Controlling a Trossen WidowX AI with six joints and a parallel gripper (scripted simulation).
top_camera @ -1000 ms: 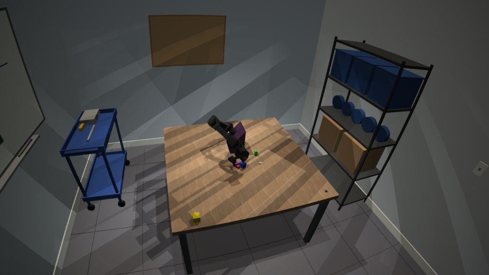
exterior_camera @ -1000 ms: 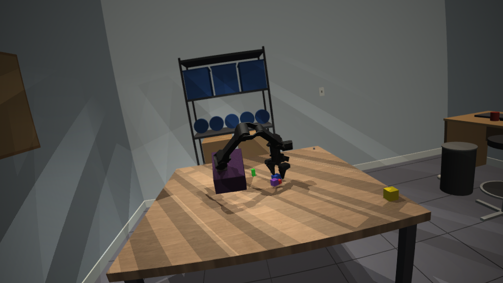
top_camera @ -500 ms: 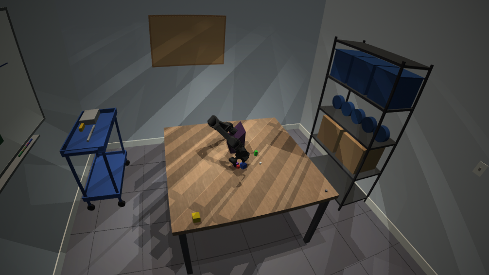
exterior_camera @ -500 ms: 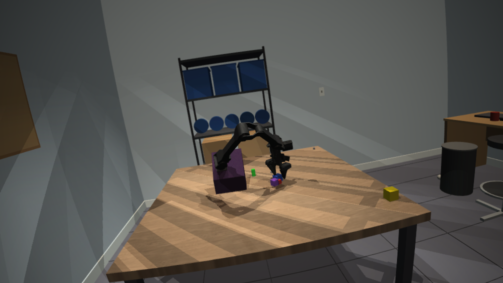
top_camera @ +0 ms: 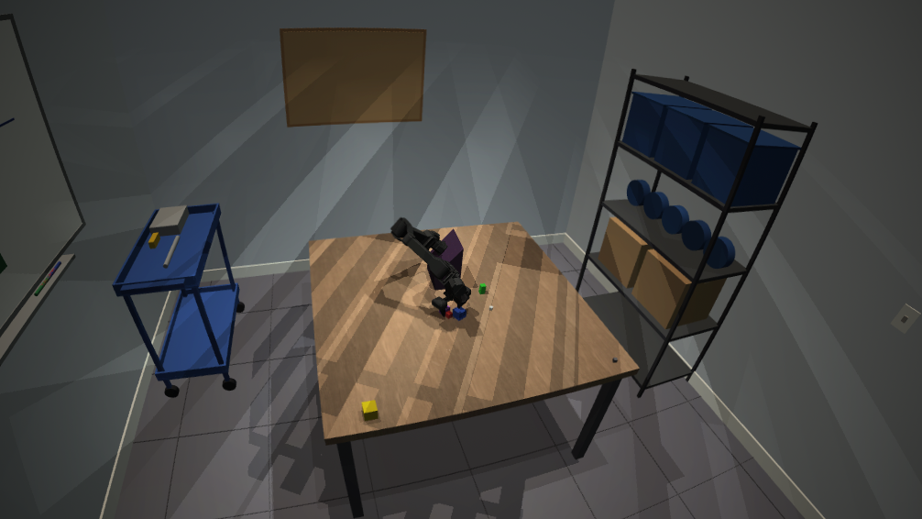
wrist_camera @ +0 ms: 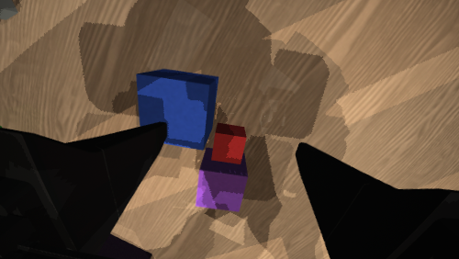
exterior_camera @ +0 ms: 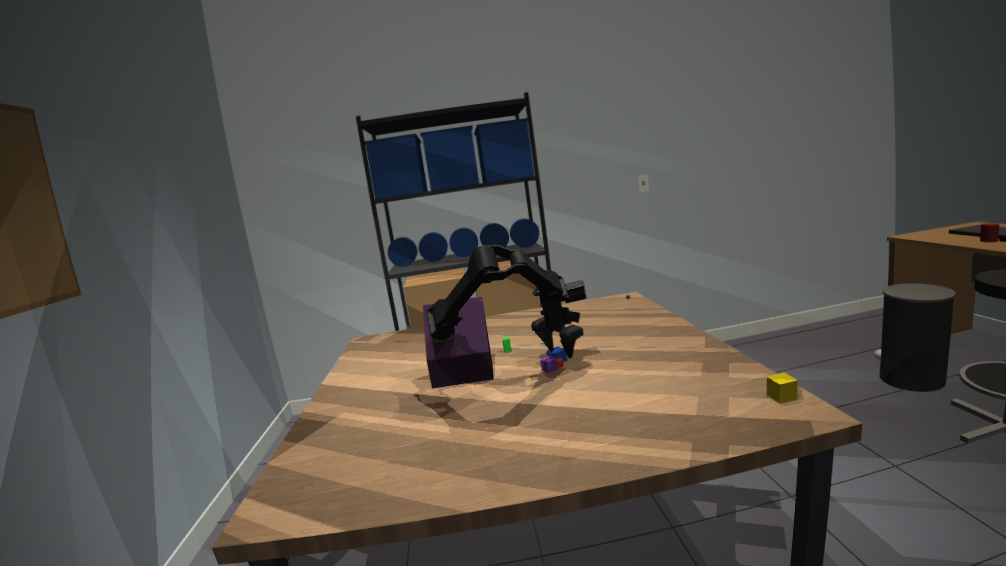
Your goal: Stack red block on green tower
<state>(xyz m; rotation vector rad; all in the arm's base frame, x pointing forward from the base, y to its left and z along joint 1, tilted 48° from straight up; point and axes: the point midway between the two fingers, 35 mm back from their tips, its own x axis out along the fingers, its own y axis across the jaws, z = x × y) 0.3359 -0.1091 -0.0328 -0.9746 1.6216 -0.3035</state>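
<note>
The red block is 1 cm behind my gripper tip, 1 cm to the right of it and 2 cm below it. The rest, counted from my gripper tip: purple block: 4 cm behind, 2 cm to the right, 2 cm below; blue block: 1 cm behind, 4 cm to the left, 2 cm below; tiny white ball: 2 cm behind, 20 cm to the left, 3 cm below.
</note>
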